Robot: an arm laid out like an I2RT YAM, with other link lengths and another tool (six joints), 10 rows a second.
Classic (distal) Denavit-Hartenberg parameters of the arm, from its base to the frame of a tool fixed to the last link. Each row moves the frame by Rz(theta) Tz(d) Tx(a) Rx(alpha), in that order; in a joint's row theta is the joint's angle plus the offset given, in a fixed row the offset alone. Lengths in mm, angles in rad.
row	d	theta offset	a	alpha
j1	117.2	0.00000	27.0	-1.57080
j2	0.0	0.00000	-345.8	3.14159
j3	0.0	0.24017	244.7	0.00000
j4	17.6	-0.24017	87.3	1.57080
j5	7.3	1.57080	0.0	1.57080
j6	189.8	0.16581	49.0	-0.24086
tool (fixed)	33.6	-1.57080	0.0	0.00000
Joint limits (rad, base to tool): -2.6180..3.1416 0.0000..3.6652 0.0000..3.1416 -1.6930..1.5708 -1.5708..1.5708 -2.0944..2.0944
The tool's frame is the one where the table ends.
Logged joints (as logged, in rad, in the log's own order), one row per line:
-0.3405 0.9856 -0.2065 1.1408 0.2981 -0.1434
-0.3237 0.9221 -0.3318 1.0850 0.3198 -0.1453
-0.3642 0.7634 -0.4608 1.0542 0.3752 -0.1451
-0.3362 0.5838 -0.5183 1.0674 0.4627 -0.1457
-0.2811 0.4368 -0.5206 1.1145 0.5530 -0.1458
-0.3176 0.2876 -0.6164 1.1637 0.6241 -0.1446
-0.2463 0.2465 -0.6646 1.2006 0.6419 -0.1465
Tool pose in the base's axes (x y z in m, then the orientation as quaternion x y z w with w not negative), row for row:
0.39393 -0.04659 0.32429 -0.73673 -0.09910 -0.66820 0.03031
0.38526 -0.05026 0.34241 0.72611 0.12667 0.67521 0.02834
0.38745 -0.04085 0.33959 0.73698 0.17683 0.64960 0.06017
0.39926 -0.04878 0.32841 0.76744 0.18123 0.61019 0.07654
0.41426 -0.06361 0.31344 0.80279 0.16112 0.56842 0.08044
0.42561 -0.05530 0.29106 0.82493 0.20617 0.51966 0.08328
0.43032 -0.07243 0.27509 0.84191 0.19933 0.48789 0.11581
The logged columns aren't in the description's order. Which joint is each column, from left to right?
Columns, left to right: j5, j4, j6, j2, j3, j1.
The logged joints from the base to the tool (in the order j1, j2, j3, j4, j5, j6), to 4 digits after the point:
-0.1434 1.1408 0.2981 0.9856 -0.3405 -0.2065
-0.1453 1.0850 0.3198 0.9221 -0.3237 -0.3318
-0.1451 1.0542 0.3752 0.7634 -0.3642 -0.4608
-0.1457 1.0674 0.4627 0.5838 -0.3362 -0.5183
-0.1458 1.1145 0.5530 0.4368 -0.2811 -0.5206
-0.1446 1.1637 0.6241 0.2876 -0.3176 -0.6164
-0.1465 1.2006 0.6419 0.2465 -0.2463 -0.6646

